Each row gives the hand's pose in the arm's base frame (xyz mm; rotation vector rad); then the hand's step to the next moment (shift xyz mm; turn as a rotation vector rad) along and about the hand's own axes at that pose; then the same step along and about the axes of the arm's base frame.
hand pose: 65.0 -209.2 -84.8 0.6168 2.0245 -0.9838
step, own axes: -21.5 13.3 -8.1 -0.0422 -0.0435 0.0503
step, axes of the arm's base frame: 18.0 12.5 15.0 0.0161 -0.0695 0.0333
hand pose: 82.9 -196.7 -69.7 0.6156 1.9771 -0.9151
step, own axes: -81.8 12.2 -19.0 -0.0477 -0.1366 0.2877
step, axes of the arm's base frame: 41.6 16.0 72.2 0.0705 -0.3138 -0.0157
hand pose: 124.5 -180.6 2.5 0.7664 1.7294 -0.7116
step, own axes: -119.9 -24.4 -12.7 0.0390 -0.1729 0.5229
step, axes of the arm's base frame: 1.0 -23.0 120.8 0.1584 -0.5053 -0.1563
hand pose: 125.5 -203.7 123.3 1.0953 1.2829 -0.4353
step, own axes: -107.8 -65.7 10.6 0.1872 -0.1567 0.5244
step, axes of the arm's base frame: -77.5 -71.2 70.5 0.2153 -0.4552 -0.2847
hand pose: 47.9 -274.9 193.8 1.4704 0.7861 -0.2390
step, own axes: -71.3 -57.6 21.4 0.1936 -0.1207 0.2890
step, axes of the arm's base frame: -79.7 -49.9 -4.8 0.1647 -0.2270 -0.2385
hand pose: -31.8 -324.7 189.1 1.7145 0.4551 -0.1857
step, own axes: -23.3 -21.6 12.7 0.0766 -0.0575 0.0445
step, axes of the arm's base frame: -28.1 -14.0 -13.5 0.0523 -0.0207 -0.0894
